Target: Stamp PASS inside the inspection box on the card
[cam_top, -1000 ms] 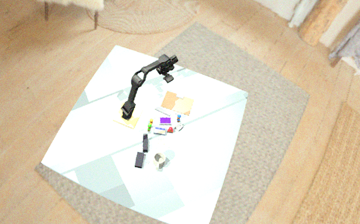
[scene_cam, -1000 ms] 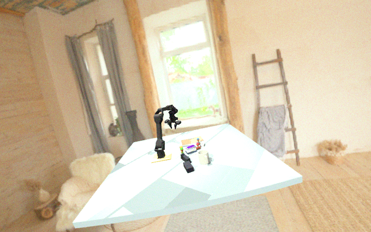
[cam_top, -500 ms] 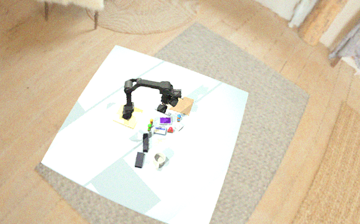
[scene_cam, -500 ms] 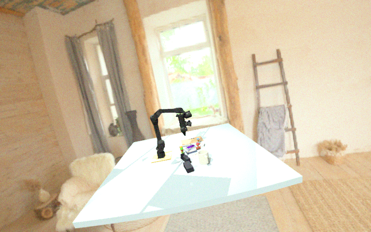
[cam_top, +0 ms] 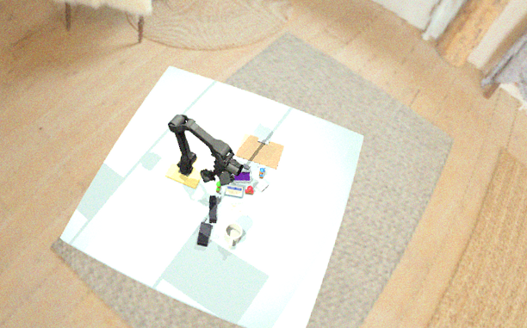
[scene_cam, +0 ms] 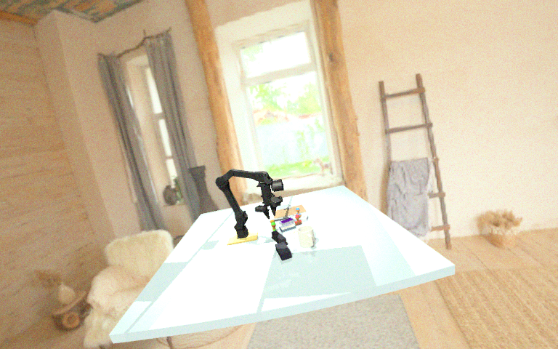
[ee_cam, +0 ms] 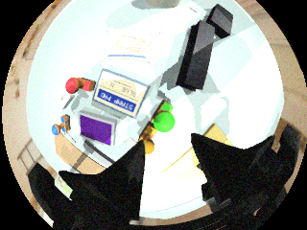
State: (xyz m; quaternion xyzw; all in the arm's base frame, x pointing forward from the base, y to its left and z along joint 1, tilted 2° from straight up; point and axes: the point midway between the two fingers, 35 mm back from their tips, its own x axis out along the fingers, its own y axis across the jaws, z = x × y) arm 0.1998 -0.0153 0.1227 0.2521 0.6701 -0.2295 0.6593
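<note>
The green-knobbed stamp is 80 mm below my gripper tip. The rest, counted from my gripper tip: purple ink pad (110 mm to the left, 90 mm below, 80 mm ahead); orange-knobbed stamp (80 mm below, 40 mm to the left, 10 mm behind); red-knobbed stamp (150 mm ahead, 80 mm below, 50 mm to the left).
</note>
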